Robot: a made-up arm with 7 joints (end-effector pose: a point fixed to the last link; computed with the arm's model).
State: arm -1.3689 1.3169 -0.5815 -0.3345 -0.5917 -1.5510 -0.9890
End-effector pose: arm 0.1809 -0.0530 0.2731 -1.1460 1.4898 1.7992
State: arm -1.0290 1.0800 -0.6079 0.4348 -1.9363 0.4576 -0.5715
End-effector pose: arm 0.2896 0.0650 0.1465 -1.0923 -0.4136 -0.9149
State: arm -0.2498 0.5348 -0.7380 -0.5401 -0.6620 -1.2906 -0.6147
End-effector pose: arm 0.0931 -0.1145 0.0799 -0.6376 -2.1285 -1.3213
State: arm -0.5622 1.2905 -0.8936 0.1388 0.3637 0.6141 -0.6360
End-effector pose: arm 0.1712 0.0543 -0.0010 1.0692 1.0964 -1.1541
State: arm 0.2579 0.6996 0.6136 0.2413 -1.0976 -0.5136 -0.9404
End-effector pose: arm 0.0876 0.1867 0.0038 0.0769 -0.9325 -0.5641
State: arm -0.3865 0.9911 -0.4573 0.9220 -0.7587 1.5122 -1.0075
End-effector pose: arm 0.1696 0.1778 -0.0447 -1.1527 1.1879 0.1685
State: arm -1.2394 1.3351 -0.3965 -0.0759 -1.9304 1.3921 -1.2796
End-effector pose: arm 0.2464 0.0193 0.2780 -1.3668 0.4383 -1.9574
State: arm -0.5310 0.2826 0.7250 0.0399 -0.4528 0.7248 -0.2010
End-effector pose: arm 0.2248 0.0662 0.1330 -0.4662 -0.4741 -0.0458
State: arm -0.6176 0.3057 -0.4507 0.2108 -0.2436 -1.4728 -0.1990
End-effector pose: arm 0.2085 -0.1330 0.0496 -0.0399 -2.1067 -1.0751
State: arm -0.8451 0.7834 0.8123 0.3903 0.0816 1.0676 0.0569
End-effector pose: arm 0.2536 0.1316 0.2266 0.0545 -0.0708 0.5672
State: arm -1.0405 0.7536 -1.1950 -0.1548 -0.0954 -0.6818 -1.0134
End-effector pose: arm 0.1526 -0.1297 0.0861 -0.4824 0.6895 3.0233
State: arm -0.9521 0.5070 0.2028 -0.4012 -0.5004 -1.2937 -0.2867
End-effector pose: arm 0.1732 -0.0593 0.2614 0.5419 -2.9814 -0.6669
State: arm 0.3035 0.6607 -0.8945 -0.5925 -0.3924 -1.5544 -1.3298
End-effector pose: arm 0.0192 -0.0881 0.0369 -0.3306 -2.0173 -1.9826
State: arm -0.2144 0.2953 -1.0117 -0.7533 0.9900 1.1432 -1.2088
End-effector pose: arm 0.0267 -0.1479 0.1349 0.2278 0.3474 -1.8148
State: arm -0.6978 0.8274 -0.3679 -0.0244 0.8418 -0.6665 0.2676
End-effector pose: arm 0.2359 -0.0552 0.0651 1.5096 -1.3455 -1.3633
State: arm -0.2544 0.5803 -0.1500 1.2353 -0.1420 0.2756 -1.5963
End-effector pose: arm 0.1058 0.1317 -0.1448 -1.2249 0.7896 -0.8731
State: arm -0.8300 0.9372 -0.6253 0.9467 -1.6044 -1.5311 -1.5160
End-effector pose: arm 0.2536 0.1533 0.0355 0.7080 -1.2589 -1.3945
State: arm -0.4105 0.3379 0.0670 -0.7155 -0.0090 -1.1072 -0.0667
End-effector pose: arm 0.1325 -0.0878 0.1726 0.5756 -2.4959 -0.7768
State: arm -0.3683 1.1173 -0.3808 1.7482 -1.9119 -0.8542 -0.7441
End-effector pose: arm 0.0166 0.2945 0.0121 0.6557 -0.6363 0.3209
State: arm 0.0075 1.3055 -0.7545 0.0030 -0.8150 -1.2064 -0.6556
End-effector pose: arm 0.0764 0.0767 -0.0391 -0.1789 -0.7076 -1.6464
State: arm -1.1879 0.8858 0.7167 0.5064 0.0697 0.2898 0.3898
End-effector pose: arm 0.2586 0.1143 0.3154 0.4642 -0.9503 0.7725
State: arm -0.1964 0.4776 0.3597 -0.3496 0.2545 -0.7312 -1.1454
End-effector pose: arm 0.1806 0.0099 0.1195 1.1063 -0.6224 -1.7352
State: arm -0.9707 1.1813 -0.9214 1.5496 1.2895 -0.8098 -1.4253
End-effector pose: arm 0.1885 0.2587 0.0444 -0.0710 2.5007 -1.5879
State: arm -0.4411 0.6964 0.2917 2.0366 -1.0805 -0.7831 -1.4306
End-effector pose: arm 0.0057 0.1721 -0.1208 -0.2735 -0.3305 -0.1604
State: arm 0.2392 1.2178 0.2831 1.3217 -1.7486 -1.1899 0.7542
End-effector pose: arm -0.0034 0.3204 0.0387 1.1439 -1.1579 1.7008
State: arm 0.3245 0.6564 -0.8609 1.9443 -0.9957 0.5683 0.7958
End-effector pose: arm -0.2324 0.2045 -0.0557 1.3641 2.2061 0.7066
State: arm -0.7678 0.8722 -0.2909 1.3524 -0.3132 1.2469 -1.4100
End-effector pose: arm 0.2243 0.1878 -0.0087 -1.2354 0.7907 -0.0436
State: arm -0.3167 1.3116 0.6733 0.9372 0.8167 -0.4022 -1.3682
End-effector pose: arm 0.1890 0.2705 0.1465 0.5323 1.0216 -0.9460
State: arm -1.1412 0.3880 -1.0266 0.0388 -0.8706 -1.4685 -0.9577
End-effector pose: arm 0.1801 -0.1825 0.1282 0.3460 2.3106 2.0229
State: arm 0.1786 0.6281 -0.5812 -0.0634 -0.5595 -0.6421 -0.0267
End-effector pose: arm 0.0542 -0.0613 -0.0514 -0.3729 -0.5711 -0.7503
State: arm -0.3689 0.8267 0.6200 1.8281 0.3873 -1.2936 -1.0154
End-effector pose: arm 0.0740 0.1976 -0.1057 0.0977 0.0480 -1.0782
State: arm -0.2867 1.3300 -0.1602 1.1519 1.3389 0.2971 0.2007
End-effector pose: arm 0.0967 0.2926 0.0097 2.1320 1.5292 -0.5704
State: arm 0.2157 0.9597 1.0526 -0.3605 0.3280 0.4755 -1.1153
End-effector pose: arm 0.1324 0.1087 0.1668 0.8090 0.3434 -0.5633
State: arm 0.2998 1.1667 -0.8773 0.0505 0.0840 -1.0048 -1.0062
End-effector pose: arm -0.0324 0.0486 -0.0715 -0.5656 0.1266 -2.5765
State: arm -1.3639 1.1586 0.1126 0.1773 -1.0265 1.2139 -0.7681
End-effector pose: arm 0.2021 0.0514 0.3709 -0.3498 -0.4355 -1.2153
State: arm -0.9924 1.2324 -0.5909 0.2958 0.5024 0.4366 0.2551
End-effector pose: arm 0.2787 0.0481 0.1142 1.8605 -0.1724 -0.2972
